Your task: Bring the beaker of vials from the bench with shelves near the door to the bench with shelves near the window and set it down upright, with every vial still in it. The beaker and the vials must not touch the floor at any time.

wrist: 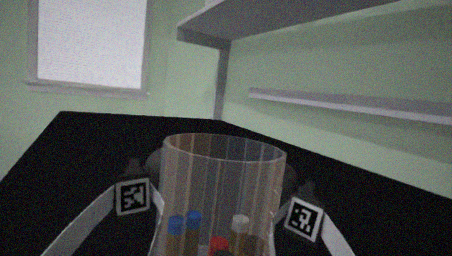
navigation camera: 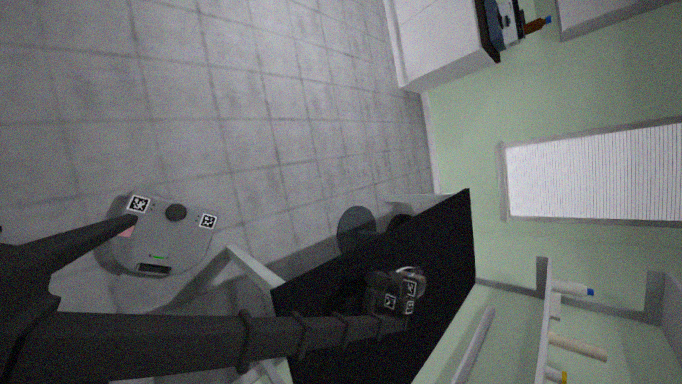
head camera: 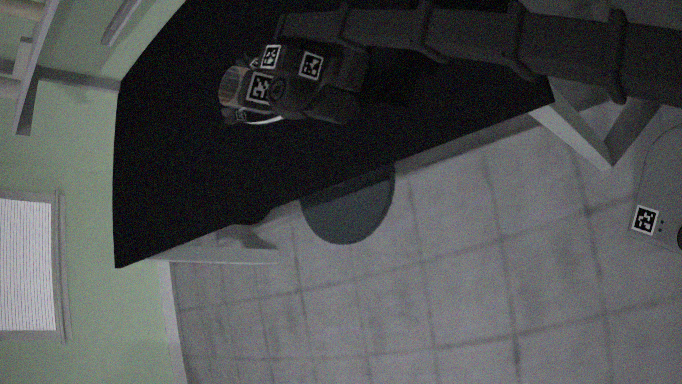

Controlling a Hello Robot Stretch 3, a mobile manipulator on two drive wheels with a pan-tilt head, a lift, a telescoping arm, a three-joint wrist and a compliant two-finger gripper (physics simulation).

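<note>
A clear beaker [head camera: 230,86] [navigation camera: 421,283] [wrist: 222,185] stands upright between the fingers of my gripper [head camera: 237,90] [navigation camera: 413,285] [wrist: 222,174], which is shut on it. In the wrist view, vials with blue caps [wrist: 193,219], a white cap [wrist: 240,221] and a red cap [wrist: 218,245] show inside it. The beaker and gripper are over the black top of a bench [head camera: 190,170] [navigation camera: 445,240] [wrist: 65,150] with shelves, near a window [head camera: 25,265] [navigation camera: 590,175] [wrist: 92,45]. The beaker's bottom is hidden, so I cannot tell whether it touches the bench top.
A shelf [head camera: 42,55] [navigation camera: 543,315] [wrist: 300,20] runs above the bench's wall side. A round stool [head camera: 350,215] [navigation camera: 355,227] is partly under the front edge. My base [head camera: 665,175] [navigation camera: 175,237] is beside the bench's near end. A white cabinet [navigation camera: 440,40] stands along the far wall.
</note>
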